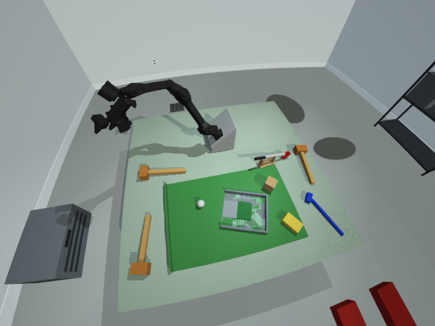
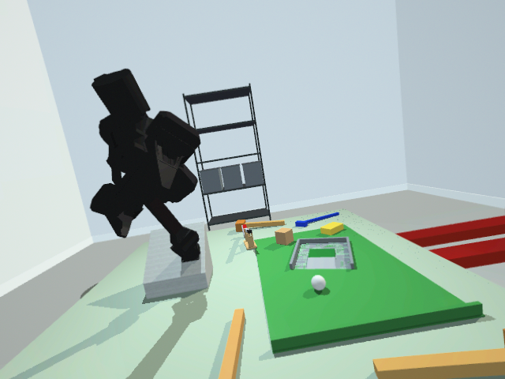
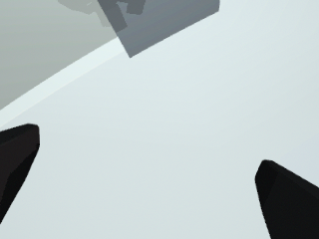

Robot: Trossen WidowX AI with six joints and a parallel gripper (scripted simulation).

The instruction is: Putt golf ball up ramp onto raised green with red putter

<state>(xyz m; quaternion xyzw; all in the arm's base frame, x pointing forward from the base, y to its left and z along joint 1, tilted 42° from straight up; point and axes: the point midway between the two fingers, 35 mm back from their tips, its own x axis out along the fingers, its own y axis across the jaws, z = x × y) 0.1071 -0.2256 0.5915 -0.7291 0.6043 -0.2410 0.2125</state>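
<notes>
The red putter is 100 mm ahead of my gripper tip, 910 mm to the left of it and 330 mm below it. The rest, counted from my gripper tip: yellow block: 520 mm ahead, 860 mm to the left, 370 mm below; then tan cube: 270 mm ahead, 820 mm to the left, 350 mm below; then white golf ball: 300 mm ahead, 400 mm to the left, 360 mm below.
</notes>
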